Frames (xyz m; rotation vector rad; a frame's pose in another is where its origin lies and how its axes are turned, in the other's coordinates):
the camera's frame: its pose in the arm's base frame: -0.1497 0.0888 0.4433 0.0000 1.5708 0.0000
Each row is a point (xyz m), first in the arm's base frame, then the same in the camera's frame.
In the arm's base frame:
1: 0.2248 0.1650 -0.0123
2: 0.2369 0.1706 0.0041
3: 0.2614 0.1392 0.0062
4: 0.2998 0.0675 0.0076
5: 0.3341 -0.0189 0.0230
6: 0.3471 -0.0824 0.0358
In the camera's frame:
1: 0.4556 0.0762 0.3745
2: 0.4392 0.0818 0.3866
3: 0.4371 0.0504 0.4111
4: 0.4357 -0.0213 0.4495
5: 0.4203 -0.1077 0.4838
6: 0.4075 -0.1712 0.4968

